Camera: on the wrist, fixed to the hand. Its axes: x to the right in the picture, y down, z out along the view.
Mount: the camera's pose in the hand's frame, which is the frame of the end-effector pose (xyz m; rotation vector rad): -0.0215 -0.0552 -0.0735 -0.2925 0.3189 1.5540
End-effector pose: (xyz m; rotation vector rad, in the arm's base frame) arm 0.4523 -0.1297 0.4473 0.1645 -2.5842 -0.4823
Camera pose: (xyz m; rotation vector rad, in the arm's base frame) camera 0.5090 -0.1992 0.4769 -1.5550 -1.5897 -0.1582
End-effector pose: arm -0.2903 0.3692 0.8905 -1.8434 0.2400 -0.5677
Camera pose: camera -0.3513 0.3361 0.9545 -1.2675 1.8059 0.3146
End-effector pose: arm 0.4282 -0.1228 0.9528 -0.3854 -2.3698 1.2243
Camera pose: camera 0.4814 -0.1122 1.0301 2.3897 1.5913 -0.9996
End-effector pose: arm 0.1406 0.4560 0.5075 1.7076 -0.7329 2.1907
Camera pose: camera 0.1136 0.5439 0.4862 -0.2797 1.7466 -1.7538
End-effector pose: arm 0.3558 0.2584 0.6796 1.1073 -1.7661 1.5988
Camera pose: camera 0.4022 0.3362 0.7060 0.8560 2.3057 -1.6599
